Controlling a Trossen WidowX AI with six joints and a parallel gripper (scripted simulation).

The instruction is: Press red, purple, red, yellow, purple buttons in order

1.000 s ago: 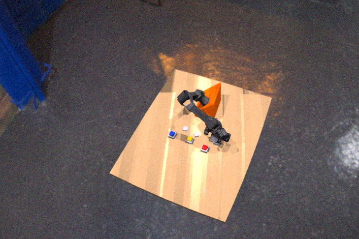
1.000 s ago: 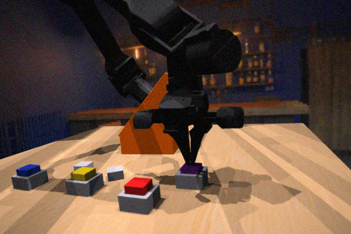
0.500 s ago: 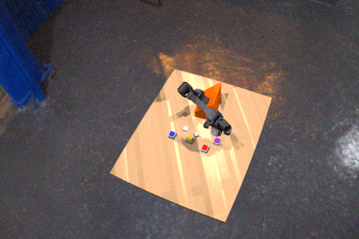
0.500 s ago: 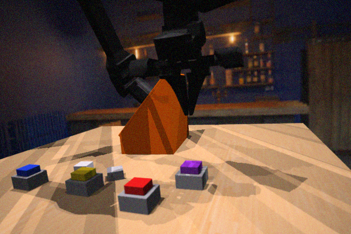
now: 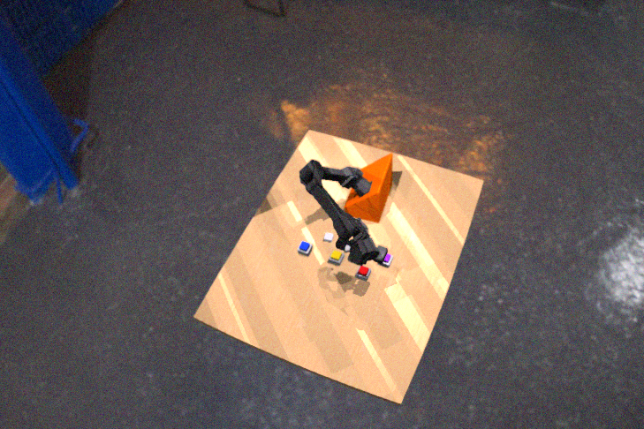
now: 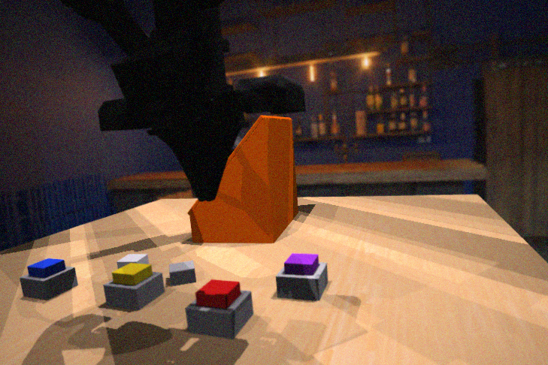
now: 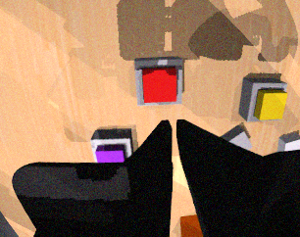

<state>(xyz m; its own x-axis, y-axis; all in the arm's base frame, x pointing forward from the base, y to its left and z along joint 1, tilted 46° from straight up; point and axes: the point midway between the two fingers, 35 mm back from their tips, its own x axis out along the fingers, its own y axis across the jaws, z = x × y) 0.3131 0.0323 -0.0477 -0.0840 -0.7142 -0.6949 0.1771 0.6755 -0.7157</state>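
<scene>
The red button lies 90 mm below my gripper tip. Also, from my gripper tip: small grey block (100 mm behind, 90 mm to the right, 110 mm below); purple button (80 mm behind, 70 mm to the left, 90 mm below); yellow button (50 mm behind, 120 mm to the right, 90 mm below).
</scene>
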